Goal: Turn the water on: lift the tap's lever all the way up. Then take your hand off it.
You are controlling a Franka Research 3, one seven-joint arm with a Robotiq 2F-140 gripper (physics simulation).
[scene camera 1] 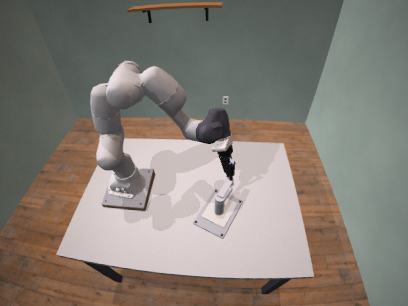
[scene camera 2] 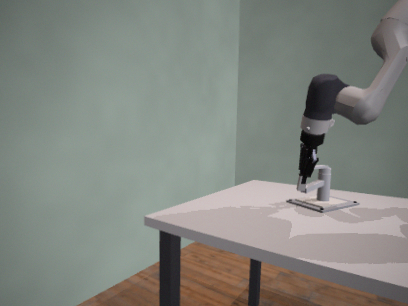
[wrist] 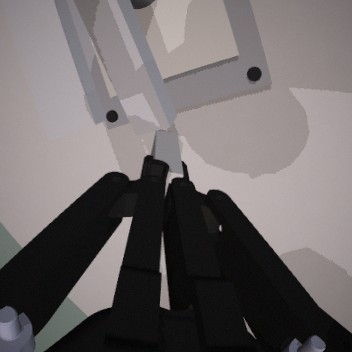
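The tap is a grey upright column [scene camera 1: 219, 207] [scene camera 2: 324, 187] on a flat base plate [scene camera 1: 209, 226] [wrist: 255, 45]. Its lever [scene camera 1: 226, 188] [scene camera 2: 323, 166] lies about level across the column's top. A square spout [scene camera 2: 314, 187] [wrist: 144, 60] sticks out below it, on the same side. My gripper [scene camera 1: 231, 179] [scene camera 2: 301, 184] [wrist: 162, 147] is shut with nothing between its fingers. It points down, with its pale fingertips together just beyond the spout's free end, low over the table and below the lever's height. Whether the tips touch the tap cannot be told.
The tap's plate stands on the white table [scene camera 1: 165, 252] [scene camera 2: 215, 220]. The arm's own base [scene camera 1: 143, 192] is bolted on the table's left part in scene camera 1. Dark bolts mark the tap plate's corners. A wooden wall shelf [scene camera 1: 175, 6] hangs far behind the table.
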